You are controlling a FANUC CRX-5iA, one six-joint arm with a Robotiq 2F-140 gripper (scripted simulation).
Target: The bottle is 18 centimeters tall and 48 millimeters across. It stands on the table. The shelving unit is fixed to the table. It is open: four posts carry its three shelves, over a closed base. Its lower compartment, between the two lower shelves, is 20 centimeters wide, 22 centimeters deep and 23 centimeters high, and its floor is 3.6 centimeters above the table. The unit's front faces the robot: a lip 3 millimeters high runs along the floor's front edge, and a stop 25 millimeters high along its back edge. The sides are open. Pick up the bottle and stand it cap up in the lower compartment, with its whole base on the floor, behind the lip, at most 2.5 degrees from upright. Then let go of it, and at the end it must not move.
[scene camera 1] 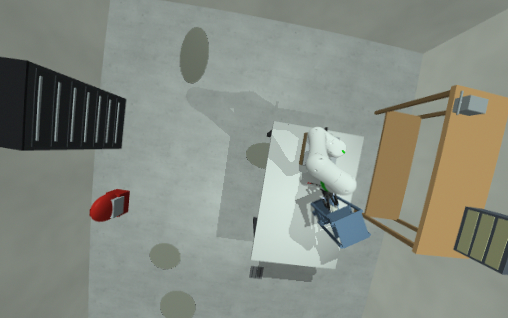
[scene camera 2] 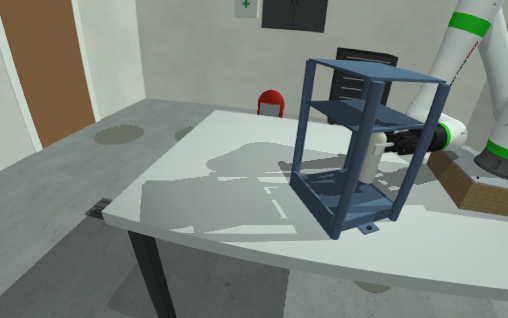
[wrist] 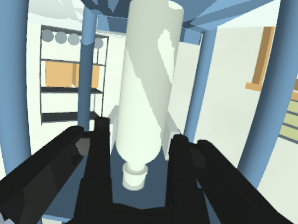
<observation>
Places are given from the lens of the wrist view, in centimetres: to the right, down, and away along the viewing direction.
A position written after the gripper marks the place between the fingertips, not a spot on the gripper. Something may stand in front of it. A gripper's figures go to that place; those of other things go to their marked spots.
gripper (wrist: pixel 140 118): -1, 1, 20
blue shelving unit (wrist: pixel 268 118): 10, 0, 13
</observation>
